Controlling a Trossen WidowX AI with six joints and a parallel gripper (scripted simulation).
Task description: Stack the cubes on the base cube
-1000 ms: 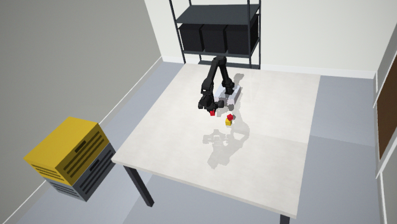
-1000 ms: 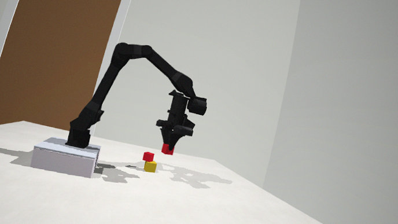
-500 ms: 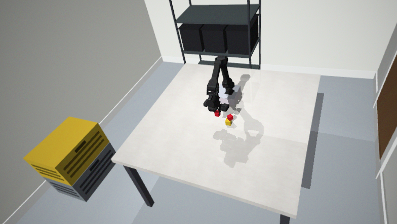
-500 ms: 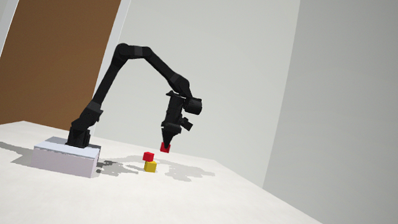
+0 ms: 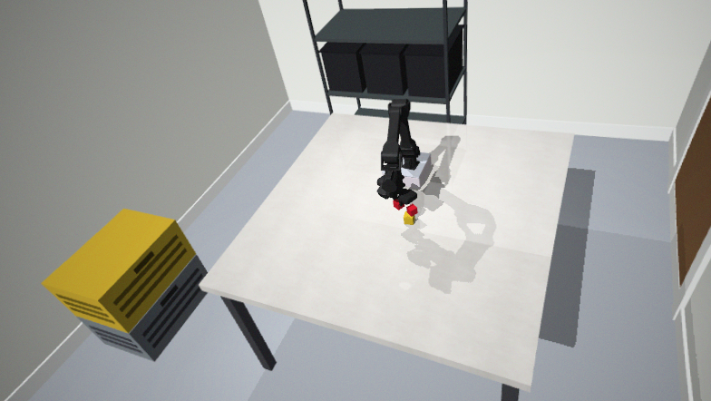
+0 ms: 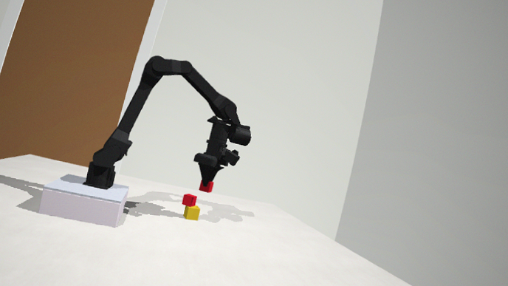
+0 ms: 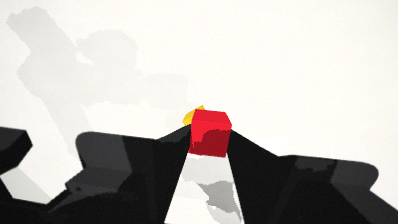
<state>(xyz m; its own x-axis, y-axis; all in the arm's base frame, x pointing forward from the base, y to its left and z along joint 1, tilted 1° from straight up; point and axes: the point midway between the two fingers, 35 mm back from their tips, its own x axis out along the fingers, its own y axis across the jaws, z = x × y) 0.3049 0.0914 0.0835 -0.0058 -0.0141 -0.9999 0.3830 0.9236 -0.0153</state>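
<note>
My gripper tip is now 4 cm past the red cube, 4 cm to the right of it and 6 cm above it. The rest, counted from my gripper tip: yellow cube 3 cm behind, 3 cm to the left, 10 cm below.
</note>
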